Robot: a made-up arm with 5 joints. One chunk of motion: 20 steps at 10 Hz.
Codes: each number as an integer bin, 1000 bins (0 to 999) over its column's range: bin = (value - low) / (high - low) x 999, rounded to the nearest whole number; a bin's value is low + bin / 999 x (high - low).
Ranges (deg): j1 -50..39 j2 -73..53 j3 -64..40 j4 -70..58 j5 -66..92
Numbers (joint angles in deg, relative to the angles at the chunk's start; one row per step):
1: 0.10 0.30 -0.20 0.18 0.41
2: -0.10 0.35 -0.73 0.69 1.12
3: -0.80 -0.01 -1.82 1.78 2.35
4: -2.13 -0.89 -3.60 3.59 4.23
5: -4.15 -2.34 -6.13 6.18 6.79
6: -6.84 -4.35 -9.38 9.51 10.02
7: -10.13 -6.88 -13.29 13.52 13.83
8: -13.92 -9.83 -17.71 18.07 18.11
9: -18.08 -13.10 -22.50 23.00 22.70
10: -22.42 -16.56 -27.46 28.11 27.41
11: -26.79 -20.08 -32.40 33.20 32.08
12: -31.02 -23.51 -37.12 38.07 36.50
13: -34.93 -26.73 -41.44 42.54 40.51
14: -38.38 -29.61 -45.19 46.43 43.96
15: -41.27 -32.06 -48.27 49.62 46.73
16: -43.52 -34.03 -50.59 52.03 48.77
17: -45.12 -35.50 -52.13 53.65 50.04
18: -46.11 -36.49 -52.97 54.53 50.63
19: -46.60 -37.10 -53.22 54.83 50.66
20: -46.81 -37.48 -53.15 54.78 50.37
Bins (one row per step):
1: 562 581 613 548 420
2: 560 582 608 552 424
3: 552 579 597 560 432
4: 537 572 580 574 444
5: 515 560 556 595 460
6: 484 544 525 621 481
7: 448 524 487 652 505
8: 405 501 445 687 532
9: 358 475 399 726 561
10: 310 447 351 766 591
11: 261 420 304 805 620
12: 213 392 258 843 648
13: 169 367 217 878 673
14: 130 344 181 909 695
15: 98 325 151 934 713
16: 73 309 129 952 726
17: 55 297 114 965 734
18: 44 289 106 972 737
19: 38 285 104 974 738
20: 36 282 104 974 736

